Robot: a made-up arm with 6 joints. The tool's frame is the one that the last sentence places.
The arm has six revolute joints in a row. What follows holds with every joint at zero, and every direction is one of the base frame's. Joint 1 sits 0.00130 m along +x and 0.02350 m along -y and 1.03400 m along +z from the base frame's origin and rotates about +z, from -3.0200 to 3.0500 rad. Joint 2 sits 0.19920 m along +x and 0.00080 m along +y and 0.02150 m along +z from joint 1 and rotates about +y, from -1.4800 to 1.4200 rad. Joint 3 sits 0.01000 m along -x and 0.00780 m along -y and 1.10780 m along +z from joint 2 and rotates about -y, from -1.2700 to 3.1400 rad. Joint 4 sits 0.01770 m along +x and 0.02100 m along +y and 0.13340 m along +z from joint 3 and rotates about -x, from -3.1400 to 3.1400 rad. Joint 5 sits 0.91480 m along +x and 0.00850 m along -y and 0.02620 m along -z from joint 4 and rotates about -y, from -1.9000 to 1.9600 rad. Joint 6 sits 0.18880 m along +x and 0.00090 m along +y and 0.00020 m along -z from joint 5 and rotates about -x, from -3.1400 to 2.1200 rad. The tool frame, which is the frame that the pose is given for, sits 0.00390 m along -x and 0.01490 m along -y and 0.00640 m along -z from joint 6; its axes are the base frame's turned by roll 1.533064, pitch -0.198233 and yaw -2.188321 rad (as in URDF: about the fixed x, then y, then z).
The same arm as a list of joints. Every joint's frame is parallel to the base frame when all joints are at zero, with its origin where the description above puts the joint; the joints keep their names.
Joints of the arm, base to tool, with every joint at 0 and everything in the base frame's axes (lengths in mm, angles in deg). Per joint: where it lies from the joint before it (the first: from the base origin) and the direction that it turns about. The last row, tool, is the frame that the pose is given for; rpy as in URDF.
joint 1: axis 0 0 1 offset 1.3 -23.5 1034.0
joint 2: axis 0 1 0 offset 199.2 0.8 21.5
joint 3: axis 0 -1 0 offset -10.0 -7.8 1107.8
joint 4: axis -1 0 0 offset 17.7 21.0 133.4
joint 5: axis 0 -1 0 offset 914.8 -8.5 -26.2
joint 6: axis -1 0 0 offset 188.8 0.9 -0.2
tool: offset -3.9 -14.9 -6.4 rpy 87.84 -11.36 -125.38
Joint limits (deg, base to tool): -173.03..174.75 -84.80..81.36 -72.77..179.91 -179.91..179.91 -108.86..112.30 -179.91..121.47

